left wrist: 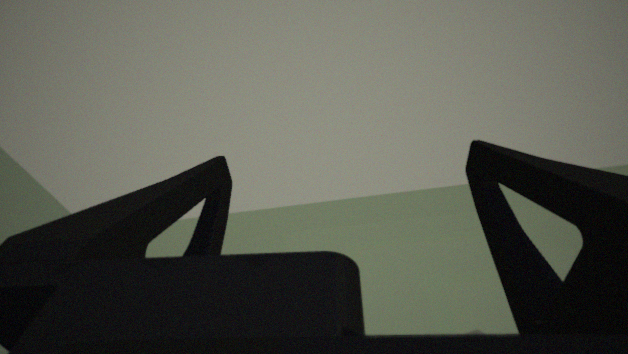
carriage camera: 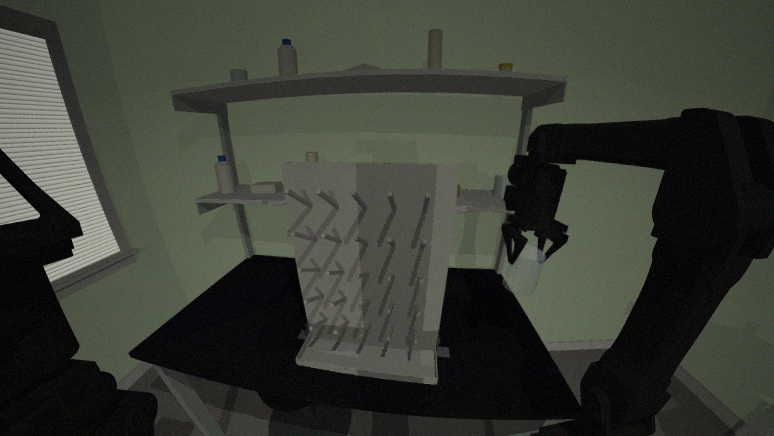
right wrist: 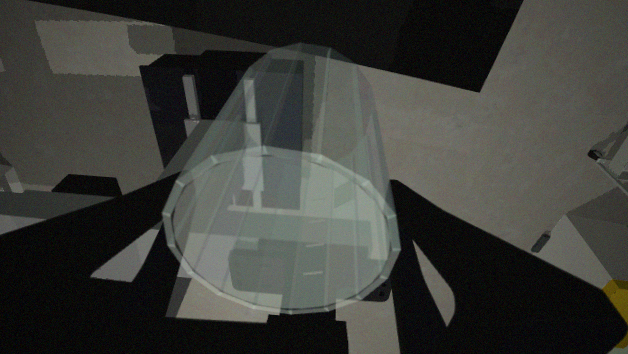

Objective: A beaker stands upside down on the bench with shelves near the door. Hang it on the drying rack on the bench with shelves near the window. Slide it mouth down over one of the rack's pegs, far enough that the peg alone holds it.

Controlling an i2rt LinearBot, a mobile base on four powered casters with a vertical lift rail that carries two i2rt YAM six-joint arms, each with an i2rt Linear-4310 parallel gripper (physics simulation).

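The drying rack, a pale upright board with several rows of slanted pegs and a tray at its foot, stands on the black bench in the middle of the carriage view. I see no beaker on its pegs. My right gripper points down, to the right of the rack, and is shut on the clear beaker. The beaker hangs below the fingers, its near ring between them; which end is its mouth is hard to tell. My left gripper is open and empty, aimed at the ceiling and wall.
An upper shelf and a lower shelf with bottles and jars stand behind the rack. A stool is partly under the bench's front edge. A window is at the left. In the right wrist view a yellow-topped bin shows at the right.
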